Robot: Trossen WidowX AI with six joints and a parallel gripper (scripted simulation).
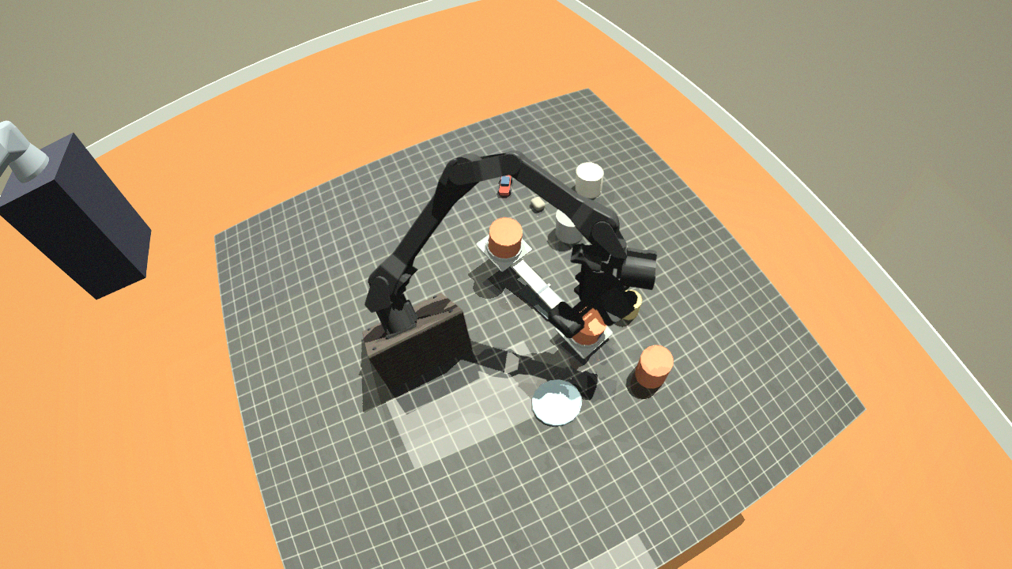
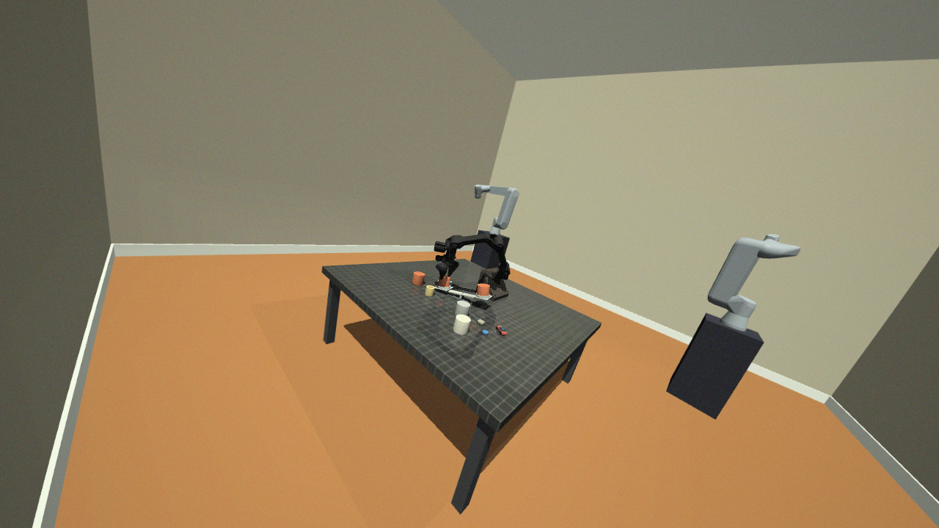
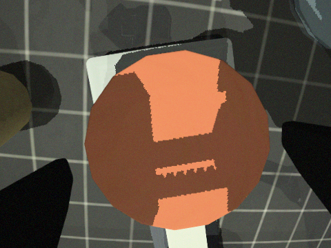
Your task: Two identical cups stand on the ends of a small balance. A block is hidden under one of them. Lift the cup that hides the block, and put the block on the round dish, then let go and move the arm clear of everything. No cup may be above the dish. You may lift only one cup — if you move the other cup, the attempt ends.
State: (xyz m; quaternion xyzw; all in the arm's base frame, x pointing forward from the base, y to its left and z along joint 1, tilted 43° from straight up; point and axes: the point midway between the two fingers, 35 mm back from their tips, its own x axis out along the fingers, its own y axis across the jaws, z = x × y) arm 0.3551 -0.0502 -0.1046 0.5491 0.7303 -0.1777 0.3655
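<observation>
The grey block is 4 cm below my gripper tip. The rest, counted from my gripper tip: yellow spool (12 cm ahead, 6 cm below, 2 cm to the left); red toy car (49 cm to the left, 7 cm below); round white dish (12 cm behind, 11 cm to the right, 8 cm below).
</observation>
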